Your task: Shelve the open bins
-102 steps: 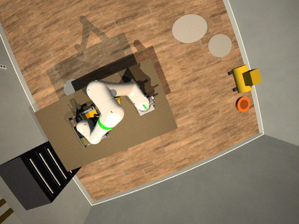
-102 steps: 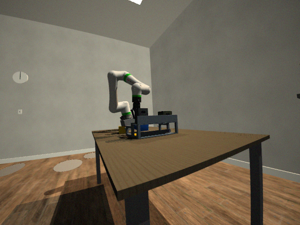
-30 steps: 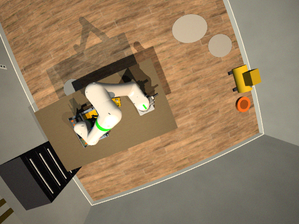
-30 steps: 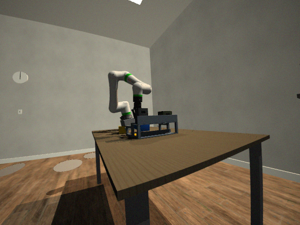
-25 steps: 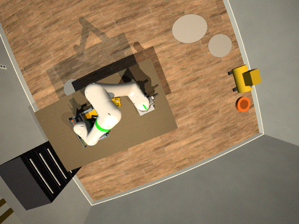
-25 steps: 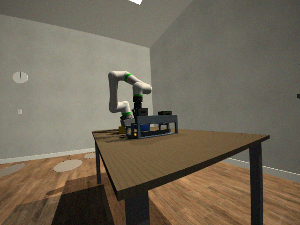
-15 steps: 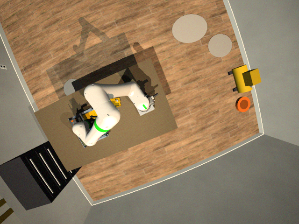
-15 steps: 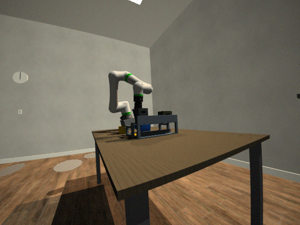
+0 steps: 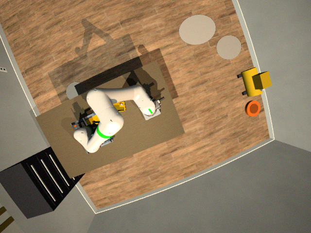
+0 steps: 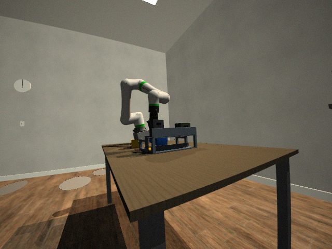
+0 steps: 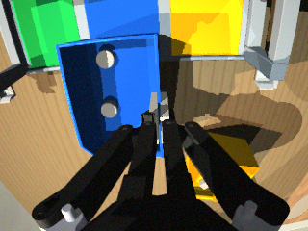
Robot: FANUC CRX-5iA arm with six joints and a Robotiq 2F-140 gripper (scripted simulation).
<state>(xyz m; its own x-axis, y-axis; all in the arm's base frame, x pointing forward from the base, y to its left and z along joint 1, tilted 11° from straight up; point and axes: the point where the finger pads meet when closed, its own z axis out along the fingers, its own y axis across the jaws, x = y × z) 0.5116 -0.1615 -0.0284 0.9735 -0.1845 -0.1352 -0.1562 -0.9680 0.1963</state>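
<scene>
Right now my hand is 50 mm to the right of the blue bin and 40 mm above it. Also, from my hand: blue mark (130 mm ahead, 20 mm to the left, 100 mm below); green mark (150 mm ahead, 140 mm to the left, 100 mm below); yellow mark (110 mm ahead, 90 mm to the right, 100 mm below).
</scene>
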